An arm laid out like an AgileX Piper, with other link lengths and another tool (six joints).
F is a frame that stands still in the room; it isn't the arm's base.
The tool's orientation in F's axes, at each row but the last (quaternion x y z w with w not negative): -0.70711 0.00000 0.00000 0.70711; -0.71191 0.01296 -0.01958 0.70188; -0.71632 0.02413 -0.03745 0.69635; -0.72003 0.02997 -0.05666 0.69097
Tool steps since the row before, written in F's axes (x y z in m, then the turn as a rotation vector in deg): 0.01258 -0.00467 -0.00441 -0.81 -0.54 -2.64; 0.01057 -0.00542 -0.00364 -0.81 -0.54 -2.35; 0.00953 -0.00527 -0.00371 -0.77 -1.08 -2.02; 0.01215 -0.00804 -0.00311 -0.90 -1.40 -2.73
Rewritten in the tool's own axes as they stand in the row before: 0.01258 0.00441 -0.00467 -0.81 2.64 -0.54; 0.01077 0.00381 -0.00488 -0.81 2.35 -0.54; 0.00987 0.00403 -0.00431 -0.71 2.04 -1.09; 0.01290 0.00388 -0.00636 -0.83 2.75 -1.39
